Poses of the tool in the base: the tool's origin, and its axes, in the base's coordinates. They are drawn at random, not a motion.
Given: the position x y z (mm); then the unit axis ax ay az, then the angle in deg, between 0 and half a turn.
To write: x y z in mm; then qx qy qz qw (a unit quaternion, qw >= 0). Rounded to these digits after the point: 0 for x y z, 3 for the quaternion.
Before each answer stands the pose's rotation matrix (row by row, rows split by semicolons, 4 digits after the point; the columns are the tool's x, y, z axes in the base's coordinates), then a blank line. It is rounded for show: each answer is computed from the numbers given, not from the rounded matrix.
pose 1, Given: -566, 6, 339, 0.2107, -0.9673, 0.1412, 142.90
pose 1, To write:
-0.7178 -0.4515 -0.5300; -0.2812 0.8844 -0.3726; 0.6370 -0.1184 -0.7617

-566, 6, 339, 0.200, -0.917, 0.134, 0.318
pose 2, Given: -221, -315, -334, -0.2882, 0.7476, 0.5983, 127.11
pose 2, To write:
-0.4702 -0.8226 0.3197; 0.1317 0.2928 0.9471; -0.8727 0.4874 -0.0294

-221, -315, -334, -0.258, 0.669, 0.536, 0.445
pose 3, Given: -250, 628, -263, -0.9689, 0.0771, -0.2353, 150.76
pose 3, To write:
0.8852 -0.0249 0.4645; -0.2548 -0.8615 0.4393; 0.3892 -0.5072 -0.7689

-250, 628, -263, -0.937, 0.075, -0.228, 0.252
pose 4, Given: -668, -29, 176, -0.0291, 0.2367, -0.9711, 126.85
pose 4, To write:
-0.5984 0.7661 0.2346; -0.7881 -0.5101 -0.3445; -0.1442 -0.3910 0.9090

-668, -29, 176, -0.026, 0.212, -0.869, 0.447
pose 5, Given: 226, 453, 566, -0.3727, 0.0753, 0.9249, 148.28
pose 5, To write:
-0.5936 -0.5382 -0.5983; 0.4343 -0.8401 0.3248; -0.6775 -0.0671 0.7324

226, 453, 566, -0.359, 0.072, 0.890, 0.273
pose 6, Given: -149, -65, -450, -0.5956, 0.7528, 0.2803, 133.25
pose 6, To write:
-0.0874 -0.9597 0.2670; -0.5514 0.2698 0.7894; -0.8296 -0.0782 -0.5528

-149, -65, -450, -0.547, 0.691, 0.257, 0.397
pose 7, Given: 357, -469, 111, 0.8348, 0.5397, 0.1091, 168.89
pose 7, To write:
0.3994 0.8716 0.2844; 0.9136 -0.4042 -0.0442; 0.0764 0.2775 -0.9577

357, -469, 111, 0.831, 0.537, 0.109, 0.097
